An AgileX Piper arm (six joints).
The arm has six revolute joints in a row. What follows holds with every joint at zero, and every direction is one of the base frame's. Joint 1 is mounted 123.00 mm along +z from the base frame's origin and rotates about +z. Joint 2 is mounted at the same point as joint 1 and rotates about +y. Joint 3 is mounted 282.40 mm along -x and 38.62 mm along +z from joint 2 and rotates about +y. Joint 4 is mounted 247.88 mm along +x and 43.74 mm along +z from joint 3 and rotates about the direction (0.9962, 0, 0.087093). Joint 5 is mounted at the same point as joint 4 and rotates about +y. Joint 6 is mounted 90.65 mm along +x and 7.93 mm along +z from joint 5 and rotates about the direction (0.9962, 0, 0.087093). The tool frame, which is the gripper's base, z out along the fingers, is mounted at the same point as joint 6; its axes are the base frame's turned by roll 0.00, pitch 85.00 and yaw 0.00 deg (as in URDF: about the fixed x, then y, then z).
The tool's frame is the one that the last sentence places.
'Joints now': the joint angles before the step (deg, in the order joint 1, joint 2, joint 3, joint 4, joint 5, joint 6). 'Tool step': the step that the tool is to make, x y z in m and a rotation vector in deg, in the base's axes. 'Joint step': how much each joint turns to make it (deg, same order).
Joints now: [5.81, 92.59, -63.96, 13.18, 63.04, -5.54]
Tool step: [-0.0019, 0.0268, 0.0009, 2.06, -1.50, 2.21]
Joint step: [4.68, -0.01, 0.01, 2.11, -2.10, 1.19]
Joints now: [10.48, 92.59, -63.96, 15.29, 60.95, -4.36]
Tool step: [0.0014, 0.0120, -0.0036, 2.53, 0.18, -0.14]
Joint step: [1.51, 0.92, 0.00, 2.91, -1.32, 0.12]
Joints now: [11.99, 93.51, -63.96, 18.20, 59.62, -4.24]
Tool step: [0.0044, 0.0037, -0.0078, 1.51, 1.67, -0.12]
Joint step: [-0.01, 1.93, -0.38, 2.12, 0.01, -0.83]
